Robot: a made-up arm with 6 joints. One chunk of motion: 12 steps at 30 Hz.
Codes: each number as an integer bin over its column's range. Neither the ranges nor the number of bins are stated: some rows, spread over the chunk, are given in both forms.
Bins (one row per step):
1: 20 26 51 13 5 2
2: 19 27 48 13 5 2
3: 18 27 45 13 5 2
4: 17 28 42 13 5 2
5: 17 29 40 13 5 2
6: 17 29 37 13 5 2
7: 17 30 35 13 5 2
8: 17 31 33 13 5 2
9: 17 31 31 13 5 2
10: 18 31 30 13 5 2
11: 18 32 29 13 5 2
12: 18 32 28 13 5 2
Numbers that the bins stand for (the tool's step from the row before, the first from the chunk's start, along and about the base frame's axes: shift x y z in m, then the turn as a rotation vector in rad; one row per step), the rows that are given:
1: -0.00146 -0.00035 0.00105 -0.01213 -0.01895 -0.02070
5: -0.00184 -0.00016 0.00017 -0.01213 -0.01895 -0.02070
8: -0.00184 -0.00003 -0.00038 -0.01213 -0.01895 -0.02070
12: -0.00171 0.00003 -0.00078 -0.01213 -0.01895 -0.02070
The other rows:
2: -0.00159 -0.00029 0.00081 -0.01213 -0.01895 -0.02070
3: -0.00171 -0.00029 0.00057 -0.01213 -0.01895 -0.02070
4: -0.00184 -0.00022 0.00033 -0.01213 -0.01895 -0.02070
6: -0.00184 -0.00016 -0.00006 -0.01213 -0.01895 -0.02070
7: -0.00184 -0.00010 -0.00022 -0.01213 -0.01895 -0.02070
9: -0.00184 -0.00003 -0.00054 -0.01213 -0.01895 -0.02070
10: -0.00171 -0.00003 -0.00062 -0.01213 -0.01895 -0.02070
11: -0.00171 0.00003 -0.00070 -0.01213 -0.01895 -0.02070

